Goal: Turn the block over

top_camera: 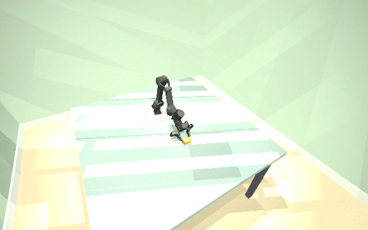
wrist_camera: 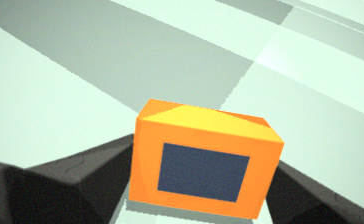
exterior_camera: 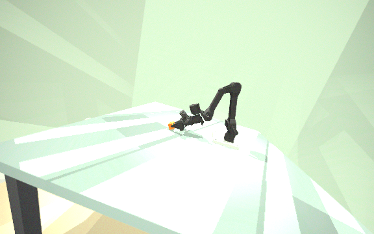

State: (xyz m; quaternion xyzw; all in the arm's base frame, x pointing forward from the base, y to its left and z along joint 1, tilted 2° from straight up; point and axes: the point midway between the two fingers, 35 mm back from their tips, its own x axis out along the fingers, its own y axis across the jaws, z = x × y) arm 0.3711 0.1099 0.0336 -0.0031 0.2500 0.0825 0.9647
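Right now the orange block is 10 mm behind my gripper tip.
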